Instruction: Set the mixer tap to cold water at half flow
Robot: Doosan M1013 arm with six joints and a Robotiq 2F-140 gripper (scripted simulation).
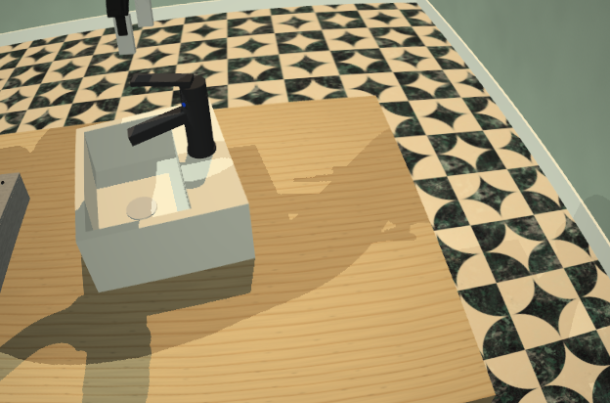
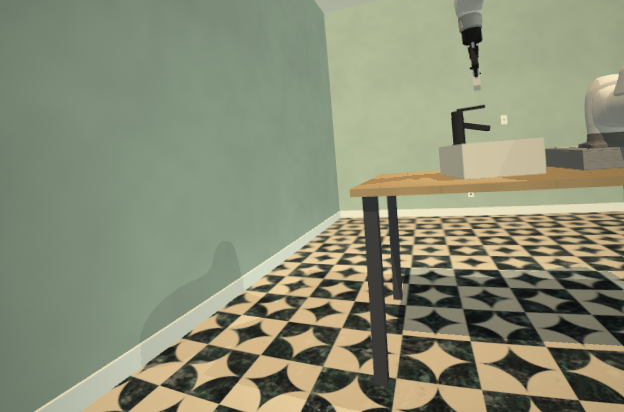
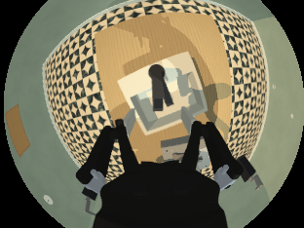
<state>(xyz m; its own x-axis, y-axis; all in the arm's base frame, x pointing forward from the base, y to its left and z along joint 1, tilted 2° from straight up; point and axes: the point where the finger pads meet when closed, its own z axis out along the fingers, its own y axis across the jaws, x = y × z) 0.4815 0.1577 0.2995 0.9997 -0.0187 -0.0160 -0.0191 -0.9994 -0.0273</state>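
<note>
Now: hand 3 cm short of the lever and 10 cm above it. Round my hand: white basin: 3 cm behind, 4 cm to the right, 34 cm below; mixer tap: 6 cm ahead, 15 cm below.
</note>
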